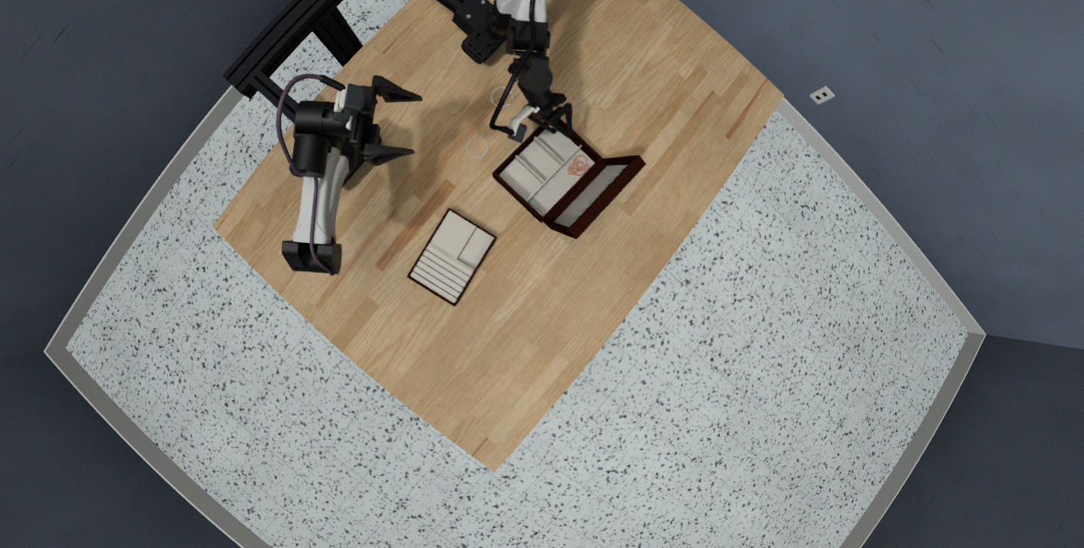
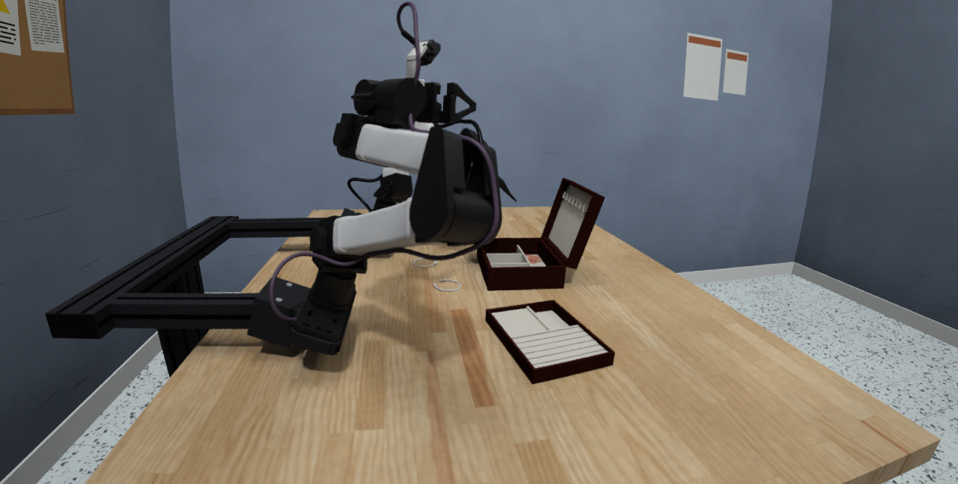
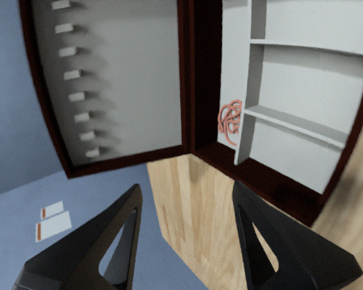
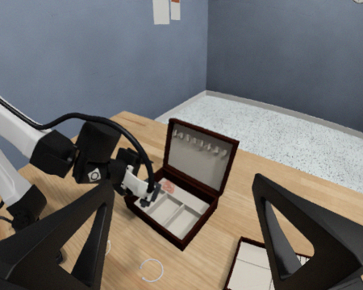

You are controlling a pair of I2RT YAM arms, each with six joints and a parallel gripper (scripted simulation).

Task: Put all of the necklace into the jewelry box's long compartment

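Observation:
Right now my left hand is 60 mm short of the jewelry box, 50 mm to the left of it and 40 mm above it. Round my left hand: shallow divided tray 20 mm ahead, 410 mm to the right, 150 mm below.

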